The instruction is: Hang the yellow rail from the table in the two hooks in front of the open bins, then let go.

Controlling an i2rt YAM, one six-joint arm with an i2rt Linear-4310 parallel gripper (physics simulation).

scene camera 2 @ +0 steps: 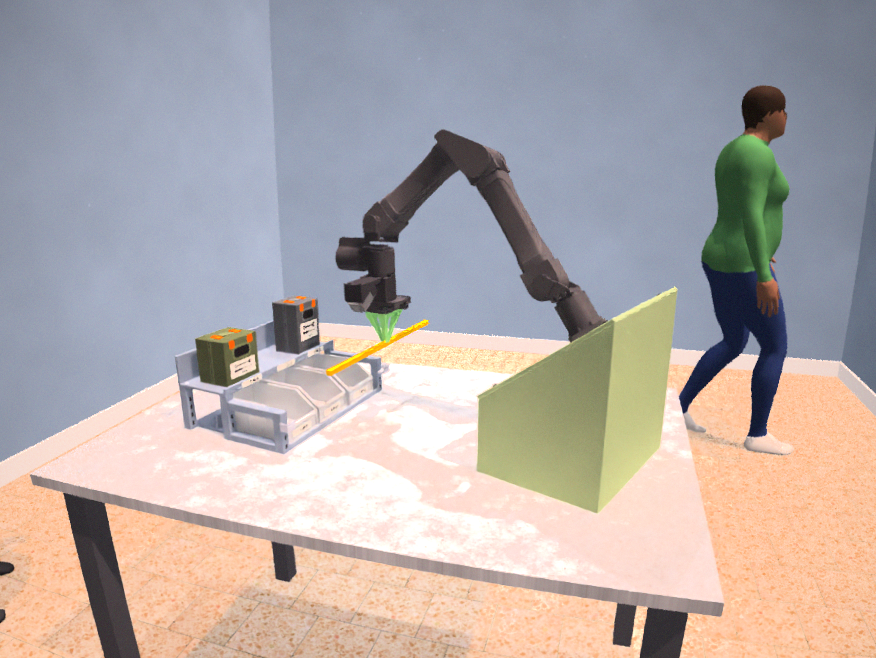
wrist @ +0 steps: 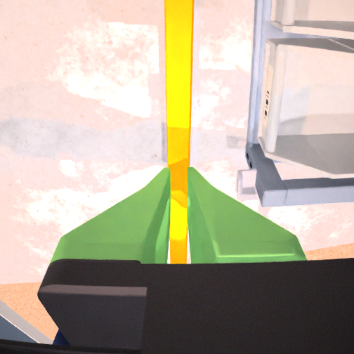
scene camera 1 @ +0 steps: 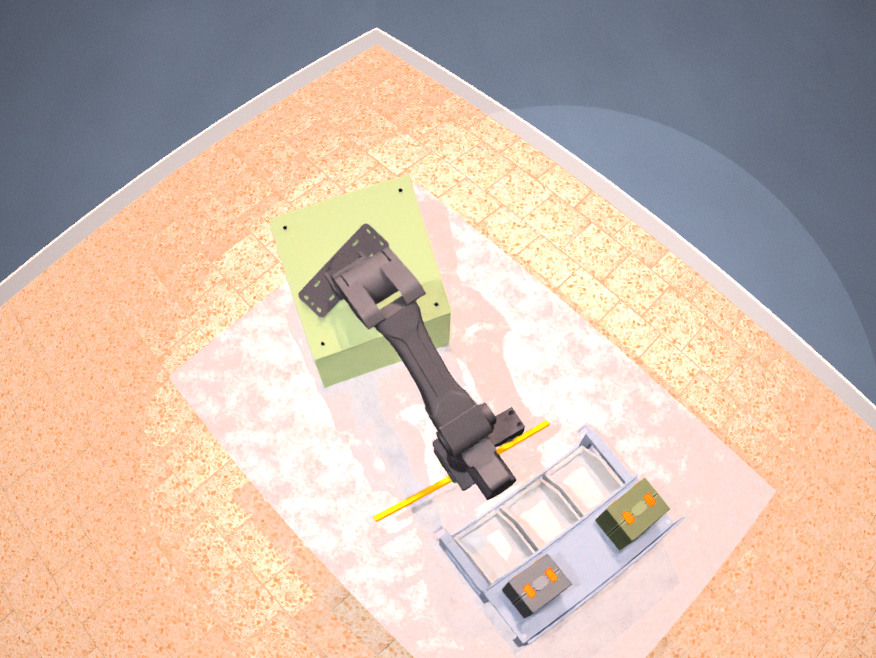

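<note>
The long yellow rail hangs in the air, held near its middle. My gripper is shut on it, one green finger on each side; in scene camera 1 the arm hides the fingers. The rail is above the table, on the arm's side of the three open bins, and runs roughly along their front. Small pale hooks stick out at the front corners of the bin rack. The rail is apart from them.
The grey-blue rack carries an olive box and a dark grey box behind the bins. The arm stands on a green sloped block. A person stands beyond the table.
</note>
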